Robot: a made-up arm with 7 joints. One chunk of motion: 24 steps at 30 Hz.
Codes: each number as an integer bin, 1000 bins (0 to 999) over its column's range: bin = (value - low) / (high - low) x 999, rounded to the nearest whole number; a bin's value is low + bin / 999 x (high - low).
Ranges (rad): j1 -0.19..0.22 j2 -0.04..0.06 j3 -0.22..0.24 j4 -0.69..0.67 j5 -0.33..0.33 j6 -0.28..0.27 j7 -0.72..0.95
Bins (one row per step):
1: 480 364 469 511 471 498 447
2: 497 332 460 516 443 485 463
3: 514 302 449 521 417 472 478
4: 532 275 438 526 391 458 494
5: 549 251 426 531 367 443 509
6: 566 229 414 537 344 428 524
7: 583 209 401 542 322 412 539
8: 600 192 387 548 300 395 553
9: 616 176 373 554 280 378 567
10: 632 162 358 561 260 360 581
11: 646 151 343 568 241 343 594
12: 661 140 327 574 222 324 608
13: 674 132 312 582 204 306 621
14: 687 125 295 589 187 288 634
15: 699 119 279 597 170 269 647
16: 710 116 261 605 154 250 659
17: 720 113 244 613 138 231 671
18: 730 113 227 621 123 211 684
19: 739 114 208 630 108 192 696
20: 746 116 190 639 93 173 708
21: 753 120 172 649 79 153 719
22: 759 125 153 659 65 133 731
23: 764 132 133 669 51 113 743
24: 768 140 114 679 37 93 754
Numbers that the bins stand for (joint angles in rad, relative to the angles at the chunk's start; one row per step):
1: 0.0070 -0.0036 -0.0040 0.0057 -0.0188 -0.0058 0.0272
2: 0.0140 -0.0068 -0.0082 0.0125 -0.0373 -0.0130 0.0540
3: 0.0210 -0.0098 -0.0133 0.0193 -0.0545 -0.0201 0.0791
4: 0.0283 -0.0125 -0.0183 0.0261 -0.0717 -0.0278 0.1058
5: 0.0353 -0.0149 -0.0238 0.0329 -0.0875 -0.0361 0.1309
6: 0.0423 -0.0171 -0.0294 0.0411 -0.1027 -0.0444 0.1560
7: 0.0493 -0.0191 -0.0354 0.0479 -0.1173 -0.0532 0.1810
8: 0.0562 -0.0208 -0.0418 0.0560 -0.1318 -0.0625 0.2044
9: 0.0628 -0.0224 -0.0482 0.0642 -0.1450 -0.0719 0.2278
10: 0.0694 -0.0238 -0.0552 0.0737 -0.1582 -0.0818 0.2512
11: 0.0751 -0.0249 -0.0621 0.0833 -0.1708 -0.0912 0.2730
12: 0.0813 -0.0260 -0.0694 0.0914 -0.1833 -0.1016 0.2964
13: 0.0866 -0.0268 -0.0763 0.1023 -0.1952 -0.1115 0.3181
14: 0.0920 -0.0275 -0.0842 0.1118 -0.2065 -0.1214 0.3398
15: 0.0969 -0.0281 -0.0915 0.1227 -0.2177 -0.1319 0.3616
16: 0.1014 -0.0284 -0.0998 0.1336 -0.2283 -0.1424 0.3816
17: 0.1055 -0.0287 -0.1076 0.1445 -0.2388 -0.1528 0.4017
18: 0.1096 -0.0287 -0.1155 0.1554 -0.2487 -0.1638 0.4234
19: 0.1133 -0.0286 -0.1242 0.1677 -0.2586 -0.1743 0.4435
20: 0.1162 -0.0284 -0.1325 0.1799 -0.2686 -0.1848 0.4635
21: 0.1190 -0.0280 -0.1408 0.1935 -0.2778 -0.1958 0.4819
22: 0.1215 -0.0275 -0.1495 0.2071 -0.2871 -0.2068 0.5020
23: 0.1236 -0.0268 -0.1588 0.2208 -0.2963 -0.2178 0.5221
24: 0.1252 -0.0260 -0.1675 0.2344 -0.3056 -0.2288 0.5404

